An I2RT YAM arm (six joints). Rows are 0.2 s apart.
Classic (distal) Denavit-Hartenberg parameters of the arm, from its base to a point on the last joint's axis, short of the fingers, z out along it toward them. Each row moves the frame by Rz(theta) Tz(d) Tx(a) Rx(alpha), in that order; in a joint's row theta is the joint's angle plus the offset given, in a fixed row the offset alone. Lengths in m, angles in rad.
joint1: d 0.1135; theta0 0; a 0.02; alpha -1.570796
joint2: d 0; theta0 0; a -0.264; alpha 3.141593
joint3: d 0; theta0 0.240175; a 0.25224; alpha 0
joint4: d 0; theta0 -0.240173; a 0.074; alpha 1.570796
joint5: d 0; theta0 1.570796; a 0; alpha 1.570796
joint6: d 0.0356; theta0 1.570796; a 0; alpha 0
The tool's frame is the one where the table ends.
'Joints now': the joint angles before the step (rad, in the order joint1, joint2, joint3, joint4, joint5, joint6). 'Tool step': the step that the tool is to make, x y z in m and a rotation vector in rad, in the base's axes. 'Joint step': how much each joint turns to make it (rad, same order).
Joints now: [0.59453, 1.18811, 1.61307, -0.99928, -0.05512, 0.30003]
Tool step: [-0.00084, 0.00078, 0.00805, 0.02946, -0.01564, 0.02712]
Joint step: [0.00003, 0.00724, 0.03050, 0.00612, -0.03126, -0.00113]
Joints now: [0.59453, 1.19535, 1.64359, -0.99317, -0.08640, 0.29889]
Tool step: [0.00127, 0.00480, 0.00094, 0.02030, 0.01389, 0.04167]
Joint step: [0.00839, 0.01411, 0.01145, 0.00303, -0.04121, 0.00381]
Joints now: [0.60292, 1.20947, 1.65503, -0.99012, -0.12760, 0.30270]
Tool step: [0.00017, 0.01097, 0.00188, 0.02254, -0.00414, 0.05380]
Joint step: [0.03664, 0.01869, 0.01107, 0.02479, -0.02288, 0.00497]
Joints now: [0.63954, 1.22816, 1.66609, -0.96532, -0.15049, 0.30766]
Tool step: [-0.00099, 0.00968, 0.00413, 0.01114, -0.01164, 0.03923]
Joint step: [0.03624, 0.02062, 0.02484, 0.01181, -0.00344, -0.00001]
